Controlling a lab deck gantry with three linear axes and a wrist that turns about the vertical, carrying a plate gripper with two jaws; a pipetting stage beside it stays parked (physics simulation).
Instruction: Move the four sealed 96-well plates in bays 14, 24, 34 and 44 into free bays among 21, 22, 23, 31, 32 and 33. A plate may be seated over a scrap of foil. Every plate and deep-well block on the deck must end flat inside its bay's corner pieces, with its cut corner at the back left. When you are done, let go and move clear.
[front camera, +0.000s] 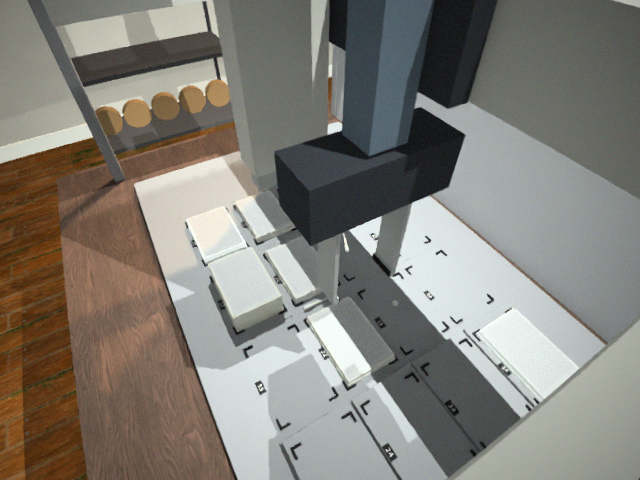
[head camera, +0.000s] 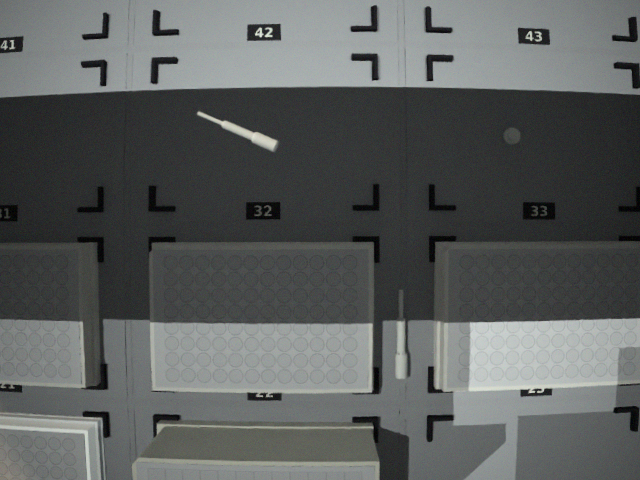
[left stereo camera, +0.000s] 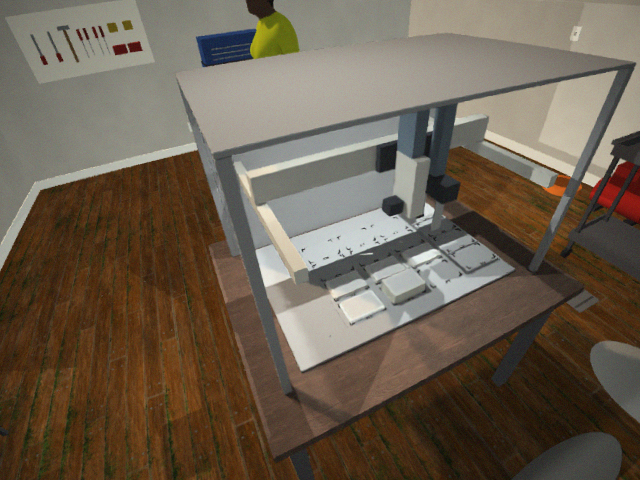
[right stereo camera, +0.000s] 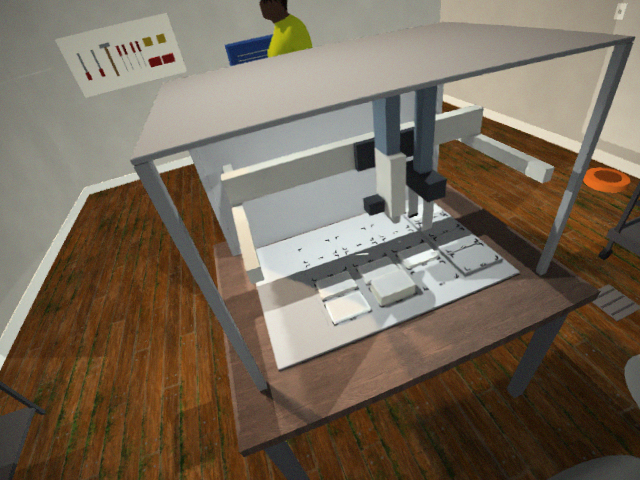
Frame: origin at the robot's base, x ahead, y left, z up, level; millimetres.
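Where they show: gripper, fingertip midpoint: (front camera: 356, 279) (left stereo camera: 426, 223) (right stereo camera: 419, 222); robot's base at its link origin: (front camera: 187, 223) (left stereo camera: 351, 324) (right stereo camera: 334, 324).
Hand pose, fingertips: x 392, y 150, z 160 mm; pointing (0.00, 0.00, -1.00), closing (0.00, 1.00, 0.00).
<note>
Things, the pixels of their top centre, and the offset from my fingertips.
- bay 21 plate at its top centre: (front camera: 263, 212) (right stereo camera: 335, 283) (left stereo camera: 346, 283) dx -328, dy +0, dz -146 mm
- bay 22 plate at its top centre: (head camera: 259, 320) (front camera: 300, 264) (right stereo camera: 377, 268) (left stereo camera: 385, 267) dx -164, dy +0, dz -146 mm
- bay 23 plate at its top centre: (head camera: 551, 317) (front camera: 349, 335) (right stereo camera: 417, 253) (left stereo camera: 421, 253) dx +0, dy +0, dz -146 mm
- fourth plate at its top centre: (front camera: 529, 349) (right stereo camera: 423, 209) (left stereo camera: 420, 210) dx +164, dy +214, dz -131 mm
- tall deep-well block at its top centre: (front camera: 243, 279) (right stereo camera: 392, 282) (left stereo camera: 403, 281) dx -164, dy -107, dz -118 mm
- low lidded plate at its top centre: (front camera: 214, 230) (right stereo camera: 347, 305) (left stereo camera: 361, 304) dx -328, dy -107, dz -146 mm
- thin white rod at its top centre: (head camera: 234, 127) dx -179, dy +108, dz -152 mm
- small disc at its top centre: (head camera: 514, 134) dx -17, dy +105, dz -156 mm
My gripper (front camera: 360, 283) (right stereo camera: 419, 219) is open and empty, raised above the deck; the bay beneath it is unclear. Pale sealed plates lie in bay 21 (plate (front camera: 262, 214) (head camera: 36, 338)), bay 22 (plate (front camera: 290, 270) (head camera: 262, 335)) and bay 23 (plate (front camera: 351, 338) (head camera: 542, 335)), looking flat within their corner pieces. A fourth plate (front camera: 527, 351) lies in bay 44 at the right of the front view. In that view bays 24 and 34 show no plate. Bays 32 and 33 hold no plate. The cut corners are too faint to tell, and the underside of the bay 23 plate is hidden.
A tall deep-well block (front camera: 245, 284) (head camera: 258, 470) stands in bay 12, a low lidded plate (front camera: 214, 232) (head camera: 46, 454) in bay 11. One thin white rod (head camera: 240, 131) lies behind bay 32's label, another rod (head camera: 401, 335) between bays 22 and 23. A small disc (head camera: 511, 135) lies in bay 33.
</note>
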